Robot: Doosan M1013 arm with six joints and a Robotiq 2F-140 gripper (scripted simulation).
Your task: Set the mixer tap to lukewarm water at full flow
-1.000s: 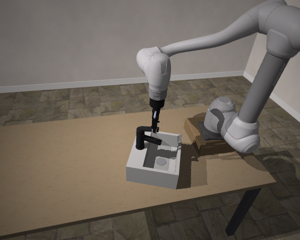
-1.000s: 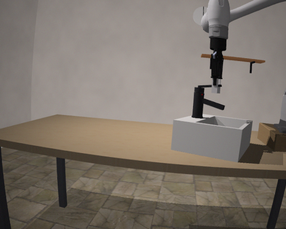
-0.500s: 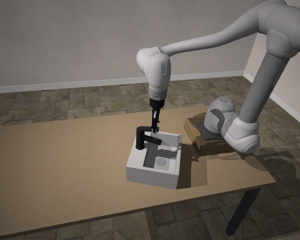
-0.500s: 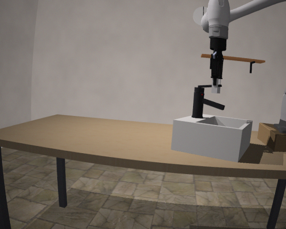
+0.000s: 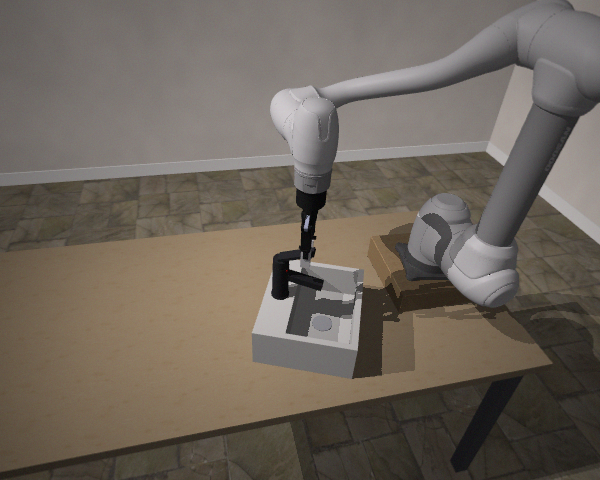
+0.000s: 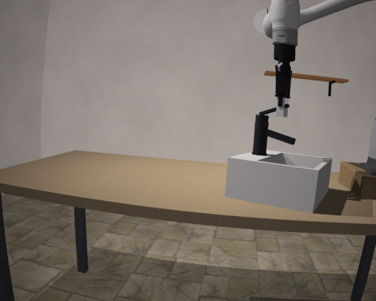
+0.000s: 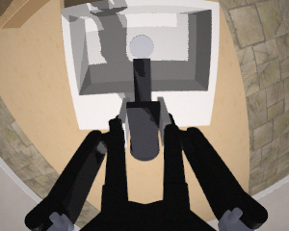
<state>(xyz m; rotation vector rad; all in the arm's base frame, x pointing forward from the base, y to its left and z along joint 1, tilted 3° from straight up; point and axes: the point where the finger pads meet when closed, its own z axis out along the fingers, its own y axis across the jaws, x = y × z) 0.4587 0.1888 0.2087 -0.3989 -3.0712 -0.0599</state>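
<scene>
Right now the lever is 3 cm ahead of my hand, 1 cm to the right of it and 1 cm below it. From my hand the other things lie so: white sink basin (4 cm behind, 1 cm to the left, 26 cm below); black mixer tap (5 cm ahead, 1 cm to the right, 6 cm below).
</scene>
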